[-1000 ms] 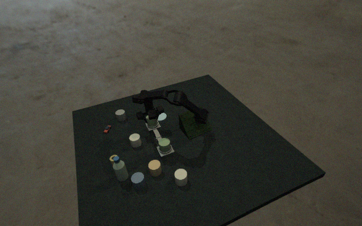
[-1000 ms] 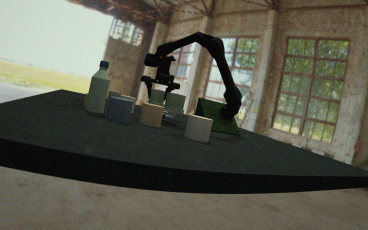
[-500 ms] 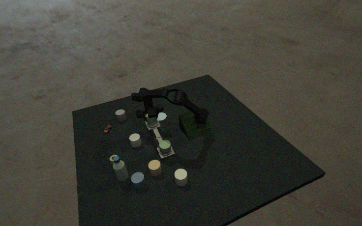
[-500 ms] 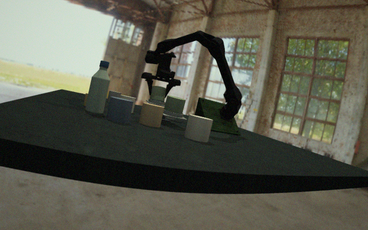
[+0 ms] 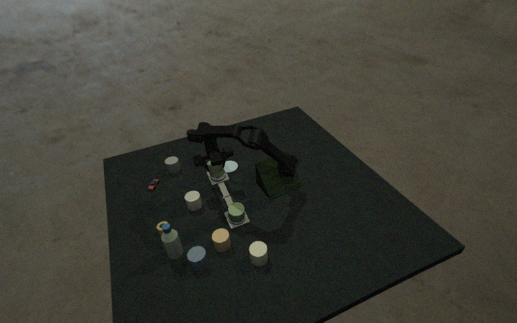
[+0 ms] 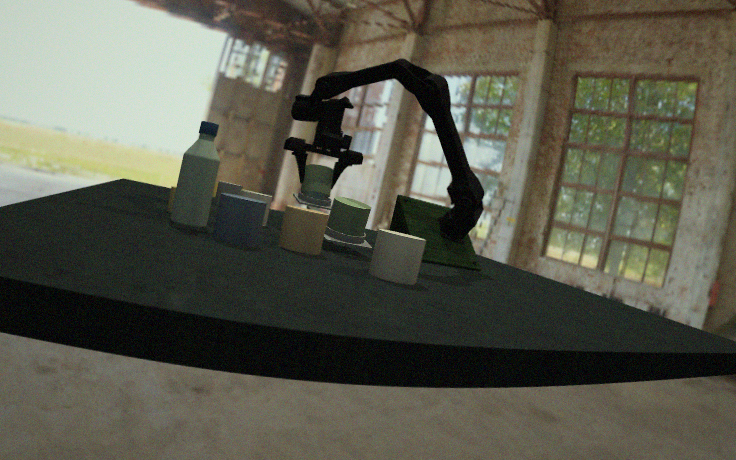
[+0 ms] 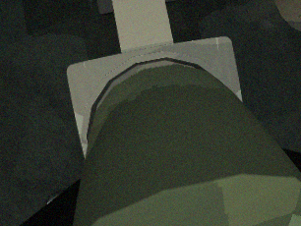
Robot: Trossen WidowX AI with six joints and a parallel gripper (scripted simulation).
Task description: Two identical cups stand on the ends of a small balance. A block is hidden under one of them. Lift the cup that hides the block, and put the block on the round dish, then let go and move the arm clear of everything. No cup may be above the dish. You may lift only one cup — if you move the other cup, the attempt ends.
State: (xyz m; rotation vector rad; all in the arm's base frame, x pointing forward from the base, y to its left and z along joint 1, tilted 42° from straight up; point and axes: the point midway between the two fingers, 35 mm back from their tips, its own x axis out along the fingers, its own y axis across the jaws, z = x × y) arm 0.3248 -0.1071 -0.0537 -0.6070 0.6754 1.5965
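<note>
Now: the green block 20 mm below my gripper tip and 10 mm to the left of it. Round my gripper tip: green cup (280 mm to the left, 50 mm below, 10 mm behind); then round dish (120 mm to the right, 100 mm below, 90 mm behind); then grey cup (230 mm to the right, 170 mm ahead, 70 mm below).
</note>
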